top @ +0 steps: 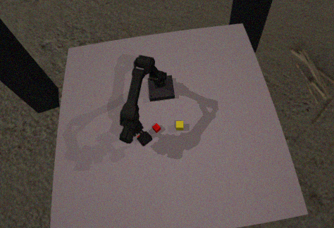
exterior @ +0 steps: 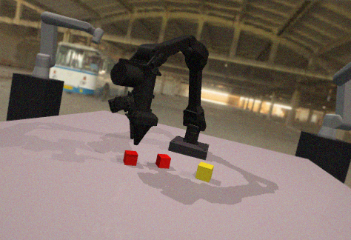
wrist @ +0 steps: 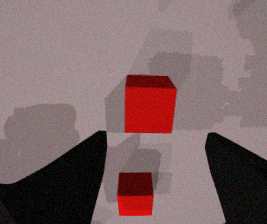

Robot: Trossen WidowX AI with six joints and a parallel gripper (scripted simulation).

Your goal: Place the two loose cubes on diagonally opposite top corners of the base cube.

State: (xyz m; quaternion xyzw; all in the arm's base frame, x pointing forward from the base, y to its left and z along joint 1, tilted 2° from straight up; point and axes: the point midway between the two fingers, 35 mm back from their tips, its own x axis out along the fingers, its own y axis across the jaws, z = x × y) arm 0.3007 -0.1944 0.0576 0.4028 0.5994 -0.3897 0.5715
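Right now my gripper tip is 22 cm to the right of the yellow base cube and 4 cm above it. Also, from my gripper tip: red cube 3 cm behind, 10 cm to the left, 5 cm below.
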